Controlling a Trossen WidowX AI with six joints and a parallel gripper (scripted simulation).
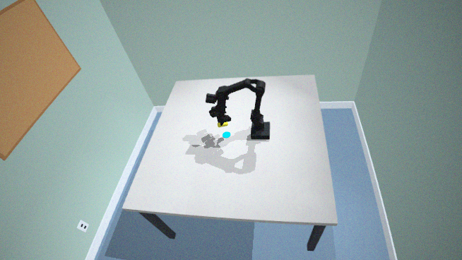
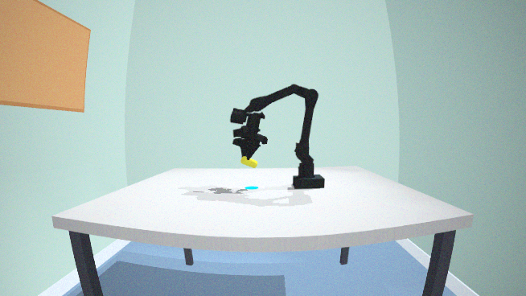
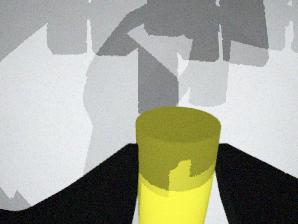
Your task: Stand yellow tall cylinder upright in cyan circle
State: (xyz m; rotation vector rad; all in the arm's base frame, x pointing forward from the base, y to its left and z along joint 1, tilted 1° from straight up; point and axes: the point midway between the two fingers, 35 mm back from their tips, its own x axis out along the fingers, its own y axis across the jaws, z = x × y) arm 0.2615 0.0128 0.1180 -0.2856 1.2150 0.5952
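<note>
Right now my gripper tip is 12 cm above the cyan circle, 2 cm past it and 1 cm to the left of it. Round my gripper tip: yellow cylinder (2 cm behind, 1 cm to the right, 1 cm below).
</note>
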